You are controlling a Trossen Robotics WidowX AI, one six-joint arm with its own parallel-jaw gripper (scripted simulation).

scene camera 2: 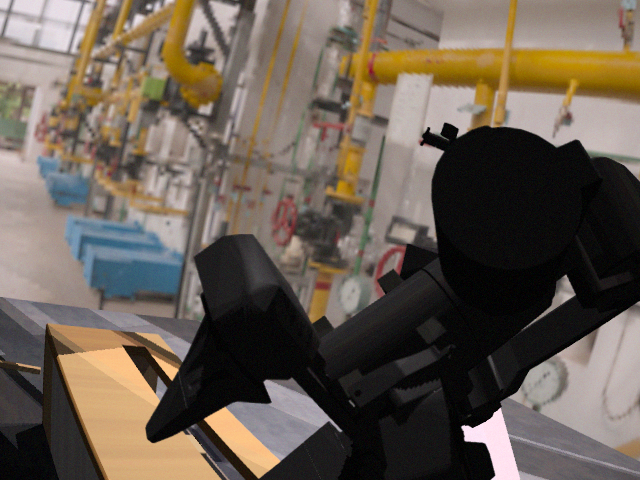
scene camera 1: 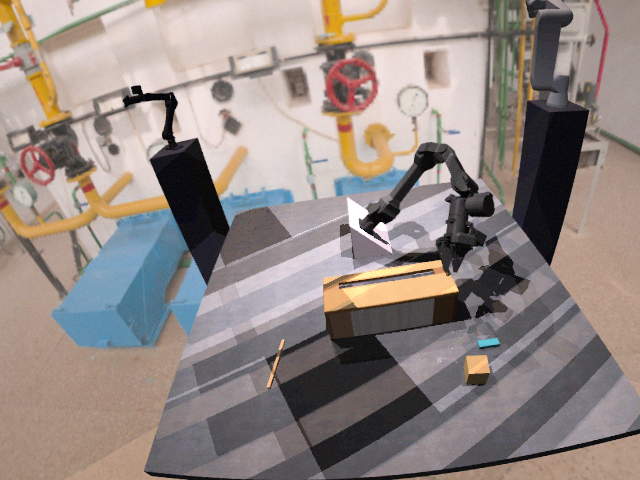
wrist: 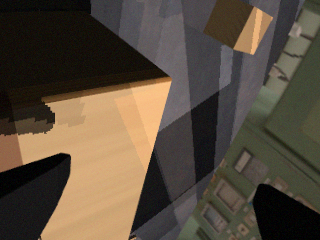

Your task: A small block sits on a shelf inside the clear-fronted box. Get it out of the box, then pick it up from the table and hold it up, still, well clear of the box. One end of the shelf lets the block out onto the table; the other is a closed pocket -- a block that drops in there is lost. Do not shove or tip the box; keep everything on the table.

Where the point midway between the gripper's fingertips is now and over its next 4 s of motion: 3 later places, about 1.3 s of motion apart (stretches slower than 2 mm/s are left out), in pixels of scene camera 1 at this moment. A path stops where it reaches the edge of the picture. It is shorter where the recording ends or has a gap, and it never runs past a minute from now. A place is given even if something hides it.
My gripper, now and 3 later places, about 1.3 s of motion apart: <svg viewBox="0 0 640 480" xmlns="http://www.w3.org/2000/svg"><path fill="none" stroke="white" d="M450 272L398 263L399 276L372 280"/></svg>
